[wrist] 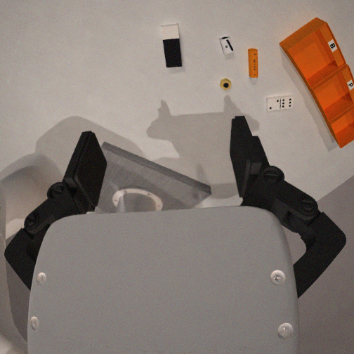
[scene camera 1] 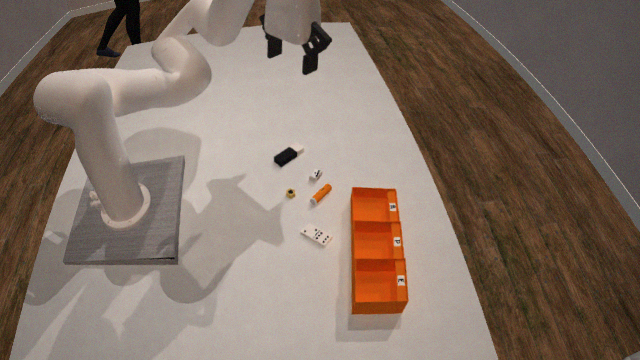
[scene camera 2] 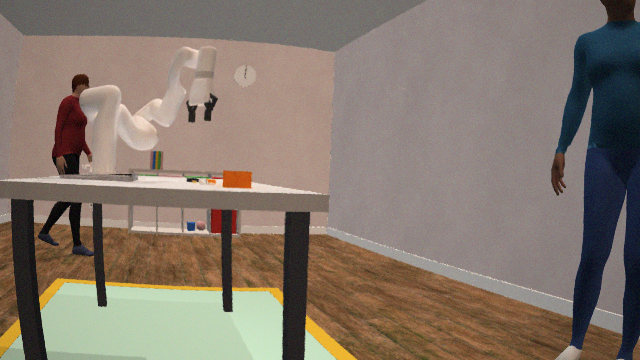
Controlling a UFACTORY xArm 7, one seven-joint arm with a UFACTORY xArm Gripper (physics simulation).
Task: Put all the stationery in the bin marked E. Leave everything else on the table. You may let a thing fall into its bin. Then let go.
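Where they show: gripper, fingertip midpoint: (scene camera 1: 291,63) (scene camera 2: 199,121); arm's base, link origin: (scene camera 1: 126,207) (scene camera 2: 103,174).
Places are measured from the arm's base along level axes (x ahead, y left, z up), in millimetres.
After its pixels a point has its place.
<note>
My gripper (scene camera 1: 292,59) {y 162, x 346, z 209 mm} (scene camera 2: 199,120) {y 162, x 346, z 209 mm} (wrist: 163,139) is open and empty, high above the table. A black block with a white end, like an eraser (scene camera 1: 286,156) {y 143, x 337, z -4 mm} (wrist: 173,50), lies on the table. A small whitish piece with a dark bar, perhaps a sharpener (scene camera 1: 316,175) {y 89, x 395, z -5 mm} (wrist: 226,46), lies near an orange cylinder, like a battery (scene camera 1: 321,194) {y 38, x 402, z -4 mm} (wrist: 253,63). A small yellow nut (scene camera 1: 291,196) {y 41, x 346, z -11 mm} (wrist: 221,82) and a white domino (scene camera 1: 317,234) {y -51, x 390, z -9 mm} (wrist: 280,103) lie nearby. The bin marked E (scene camera 1: 375,287) {y -167, x 479, z -9 mm} is the near compartment of the orange box in scene camera 1; no contents show.
The bins marked P (scene camera 1: 374,242) {y -73, x 488, z -9 mm} (wrist: 332,102) and B (scene camera 1: 371,207) {y 8, x 493, z -9 mm} (wrist: 311,55) adjoin bin E in a row. The grey base plate (scene camera 1: 162,210) {y -10, x 92, z 5 mm} (wrist: 165,177) carries the arm. People stand near the table, and a low shelf is behind it in scene camera 2.
</note>
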